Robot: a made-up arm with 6 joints.
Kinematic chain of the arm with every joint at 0, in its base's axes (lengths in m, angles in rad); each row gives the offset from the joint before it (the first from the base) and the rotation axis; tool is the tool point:
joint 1: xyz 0 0 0.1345 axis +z
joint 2: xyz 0 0.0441 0 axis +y
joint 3: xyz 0 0 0.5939 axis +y
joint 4: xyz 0 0 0.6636 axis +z
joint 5: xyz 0 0 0 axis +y
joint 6: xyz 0 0 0.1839 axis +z
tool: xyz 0 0 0
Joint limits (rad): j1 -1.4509..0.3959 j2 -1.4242..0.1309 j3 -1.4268..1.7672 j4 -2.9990..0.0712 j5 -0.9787..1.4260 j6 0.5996..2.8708
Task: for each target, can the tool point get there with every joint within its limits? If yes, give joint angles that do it. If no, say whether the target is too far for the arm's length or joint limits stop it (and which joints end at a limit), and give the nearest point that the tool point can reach.
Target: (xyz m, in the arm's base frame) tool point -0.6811 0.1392 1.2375
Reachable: yes | joints -0.3377 -0.8541 0.6445 -2.1336 1.0974 2.0061
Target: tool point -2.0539 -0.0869 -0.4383
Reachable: no: too far | nearest point -1.3601 -0.0575 -0.1263 | short by 0.761 m
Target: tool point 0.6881 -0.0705 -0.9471
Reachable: no: joint limits stop it (at a limit: joint 1, joint 2, joint 3, joint 5) | nearest point 0.0406 0.6918 -0.5503 | short by 1.076 m
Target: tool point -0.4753 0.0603 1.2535
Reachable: yes | joints -0.2992 -0.9821 1.0708 -1.9334 0.8276 1.1856
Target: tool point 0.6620 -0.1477 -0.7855
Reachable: no: joint limits stop it (at a limit: joint 1, joint 2, joint 3, joint 5) | nearest point 0.0363 0.6887 -0.5510 | short by 1.071 m
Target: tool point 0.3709 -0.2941 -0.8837
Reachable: no: joint limits stop it (at a limit: joint 1, joint 2, joint 3, joint 5) | nearest point -0.5661 -0.2648 -0.4881 | short by 1.017 m
